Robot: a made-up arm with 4 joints.
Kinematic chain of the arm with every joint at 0, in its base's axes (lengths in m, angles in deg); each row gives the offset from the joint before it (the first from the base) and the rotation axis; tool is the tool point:
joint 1: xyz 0 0 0.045 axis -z
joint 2: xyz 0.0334 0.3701 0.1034 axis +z
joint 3: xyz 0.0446 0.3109 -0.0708 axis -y
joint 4: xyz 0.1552 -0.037 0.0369 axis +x
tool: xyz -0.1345 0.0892 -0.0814
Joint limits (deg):
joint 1: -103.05..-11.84
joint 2: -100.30..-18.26
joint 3: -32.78..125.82
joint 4: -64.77..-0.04
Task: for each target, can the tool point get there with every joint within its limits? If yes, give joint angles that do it. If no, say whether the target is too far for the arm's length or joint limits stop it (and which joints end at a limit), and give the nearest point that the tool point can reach.
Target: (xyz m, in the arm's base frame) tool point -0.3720 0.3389 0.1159
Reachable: yes | joints -95.56 -76.61 104.43 -23.56
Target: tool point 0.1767 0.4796 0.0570
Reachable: yes | joints -21.16 -62.56 62.34 -46.44
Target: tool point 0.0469 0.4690 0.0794
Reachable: yes | joints -49.13 -88.97 71.69 -8.48
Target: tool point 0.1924 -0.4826 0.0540
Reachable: no: joint limits stop it (at a limit: joint 1, joint 2) | nearest point 0.2251 0.2456 0.0751 | short by 0.729 m
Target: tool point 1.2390 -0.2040 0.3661
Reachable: no: too far | nearest point 0.3220 0.2905 0.1000 | short by 1.075 m
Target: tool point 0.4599 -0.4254 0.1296
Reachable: no: joint limits stop it (at a limit: joint 1, joint 2) | nearest point 0.2651 0.2505 0.0832 | short by 0.705 m
